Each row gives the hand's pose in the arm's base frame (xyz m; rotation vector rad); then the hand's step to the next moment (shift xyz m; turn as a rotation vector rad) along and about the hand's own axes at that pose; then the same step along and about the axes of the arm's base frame.
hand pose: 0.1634 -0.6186 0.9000 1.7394 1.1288 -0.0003
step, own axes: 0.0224 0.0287 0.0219 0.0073 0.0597 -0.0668
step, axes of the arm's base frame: 0.0424 -0.0022 -0.0001 0.0126 0.0515 0.0726
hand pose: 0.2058 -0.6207 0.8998 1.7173 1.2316 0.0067
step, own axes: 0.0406 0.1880 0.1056 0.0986 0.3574 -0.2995
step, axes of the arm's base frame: 0.2073 -0.0442 0.0567 0.1528 0.2782 0.3555
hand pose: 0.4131 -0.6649 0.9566 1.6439 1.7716 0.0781
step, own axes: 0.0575 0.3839 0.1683 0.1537 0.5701 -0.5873
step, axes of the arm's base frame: 0.4178 0.0553 0.0372 0.1862 0.4853 0.6506
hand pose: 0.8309 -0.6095 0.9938 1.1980 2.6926 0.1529
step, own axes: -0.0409 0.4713 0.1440 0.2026 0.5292 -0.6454
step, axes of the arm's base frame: 0.3990 0.2869 -0.0549 0.1121 0.4934 0.6940
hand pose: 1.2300 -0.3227 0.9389 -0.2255 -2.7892 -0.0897
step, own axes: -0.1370 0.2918 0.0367 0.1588 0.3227 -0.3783
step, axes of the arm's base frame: 0.1639 0.2709 -0.0707 0.0306 0.3074 0.4208
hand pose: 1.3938 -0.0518 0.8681 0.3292 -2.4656 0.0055
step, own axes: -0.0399 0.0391 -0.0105 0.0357 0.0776 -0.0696
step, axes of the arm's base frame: 0.0275 0.0481 -0.0128 -0.0036 0.0727 0.0827
